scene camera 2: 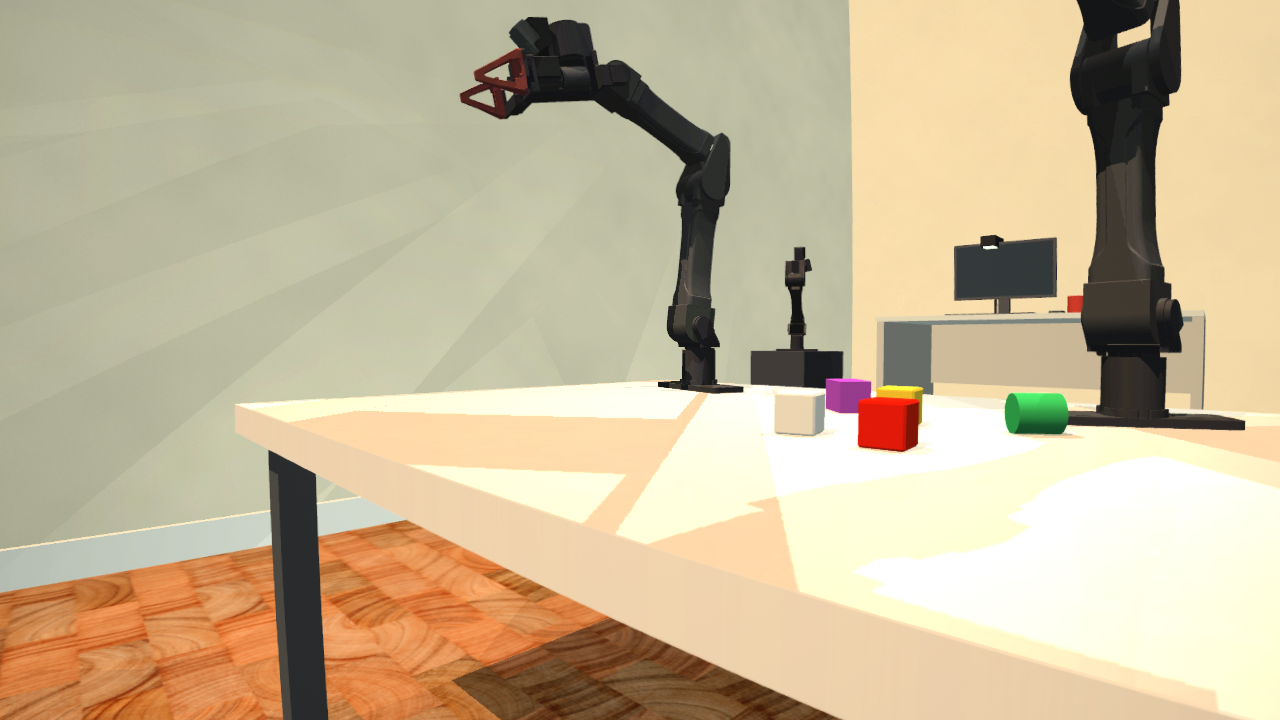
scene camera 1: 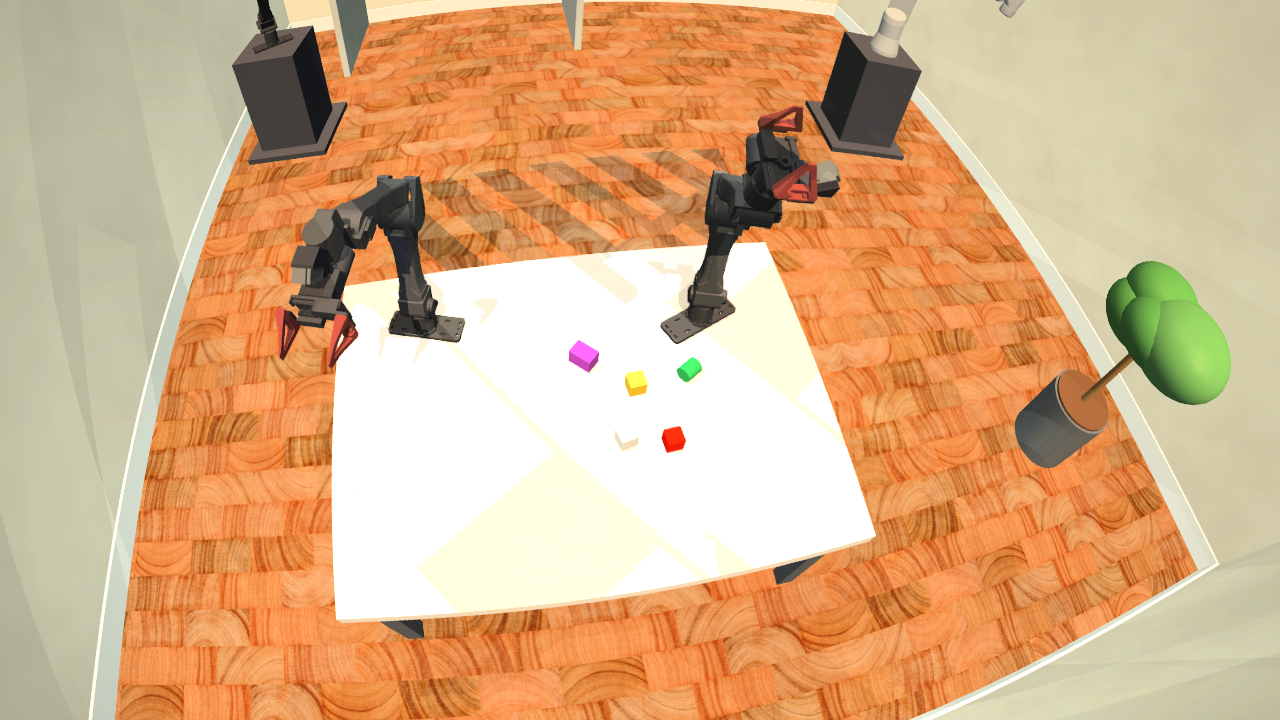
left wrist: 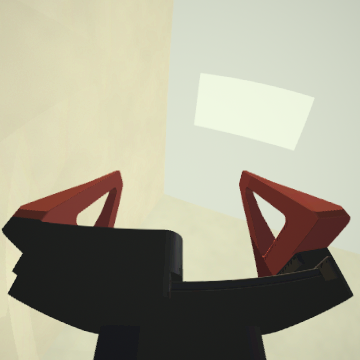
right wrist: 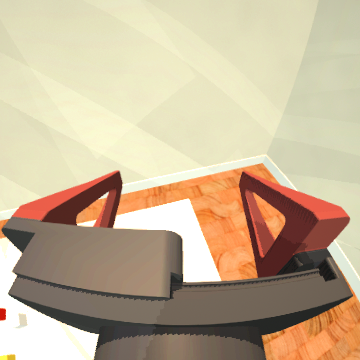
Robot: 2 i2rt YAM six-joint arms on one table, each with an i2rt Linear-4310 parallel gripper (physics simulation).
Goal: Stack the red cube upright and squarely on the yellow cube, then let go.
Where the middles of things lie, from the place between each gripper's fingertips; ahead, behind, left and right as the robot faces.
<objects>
Right now the red cube (scene camera 2: 892, 424) is 78 cm below my left hand, 8 cm to the right of it and 5 cm ahead of it. Also, from my left hand: white cube (scene camera 2: 796, 412) 78 cm below, 18 cm to the right, 4 cm ahead; then magenta cube (scene camera 2: 842, 395) 78 cm below, 26 cm to the right, 17 cm behind; then green block (scene camera 2: 1025, 413) 78 cm below, 12 cm behind, 2 cm to the right.
I see my right gripper 560 mm to the right of the white cube, 470 mm above it and 100 mm past it. Also, from my right hand: red cube 660 mm to the left, 470 mm below, 90 mm behind; then magenta cube 480 mm to the left, 470 mm below, 310 mm behind; then green block 720 mm to the left, 470 mm below, 270 mm behind.
</objects>
